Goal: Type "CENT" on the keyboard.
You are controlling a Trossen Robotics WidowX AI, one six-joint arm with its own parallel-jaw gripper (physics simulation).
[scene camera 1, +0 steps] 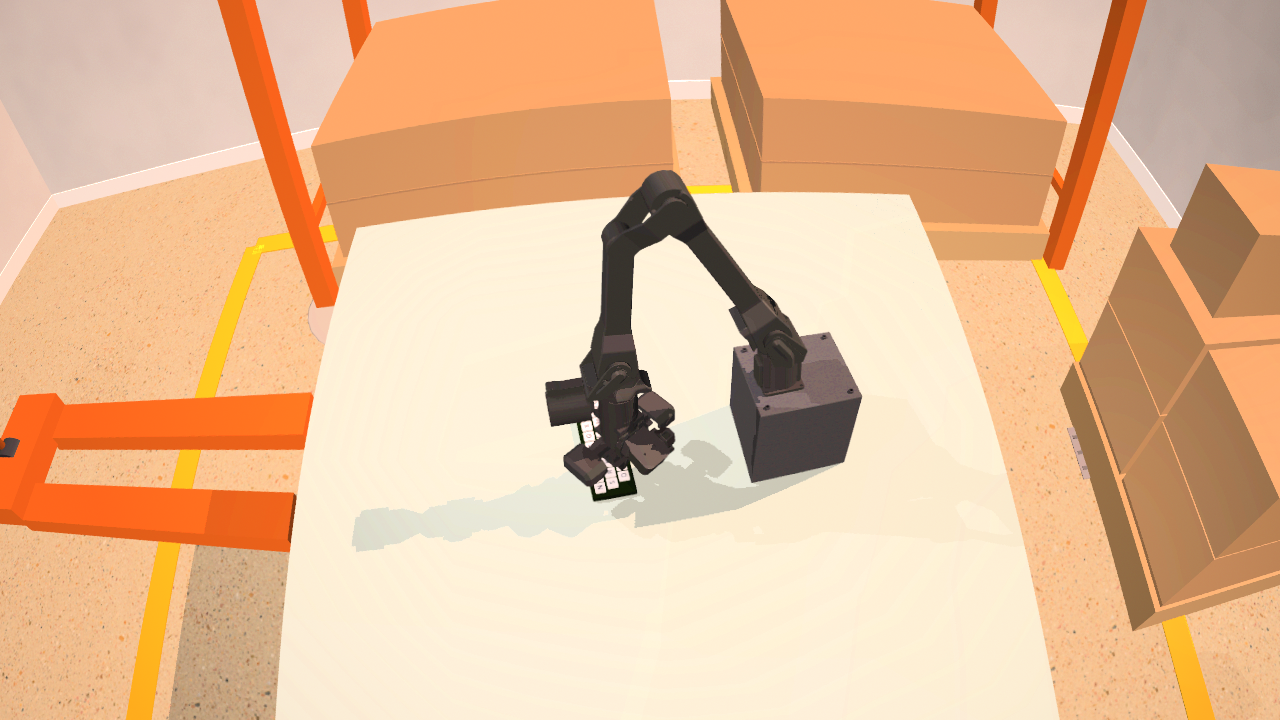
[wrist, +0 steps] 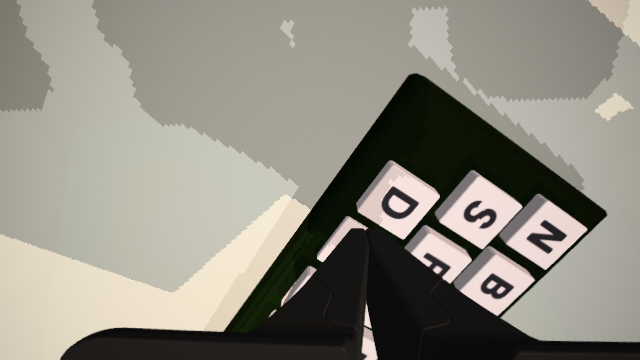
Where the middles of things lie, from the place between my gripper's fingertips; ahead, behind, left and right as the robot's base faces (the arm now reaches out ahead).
My hand is 2 cm to the right of the D key [wrist: 396,200]. Also, from my hand: N key [wrist: 542,232]: 4 cm ahead, 3 cm to the left; then R key [wrist: 447,259]: 2 cm ahead, 1 cm to the left; then S key [wrist: 477,210]: 3 cm to the left, 2 cm ahead.
